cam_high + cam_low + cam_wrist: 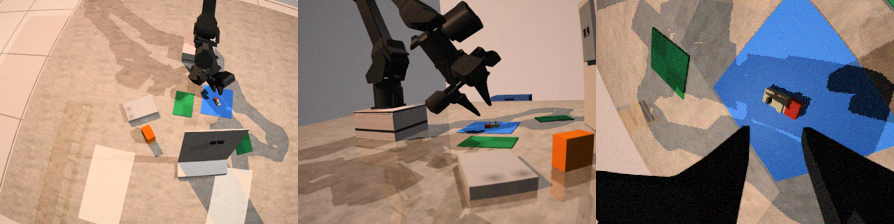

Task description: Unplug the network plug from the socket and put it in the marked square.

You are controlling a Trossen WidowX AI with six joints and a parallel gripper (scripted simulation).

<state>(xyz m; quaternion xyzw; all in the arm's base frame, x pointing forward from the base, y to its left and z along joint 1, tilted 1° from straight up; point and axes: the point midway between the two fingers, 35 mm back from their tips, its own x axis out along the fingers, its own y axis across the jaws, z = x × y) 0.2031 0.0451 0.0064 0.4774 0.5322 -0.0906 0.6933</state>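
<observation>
The network plug lies 30 mm below my gripper tip, 20 mm ahead of it and 10 mm to the left of it. Round my gripper tip: grey panel (250 mm ahead, 80 mm above, 30 mm to the right); then blue square (40 mm below, 10 mm to the left, 10 mm ahead); then grey slab (270 mm to the right, 70 mm ahead, 30 mm below).
</observation>
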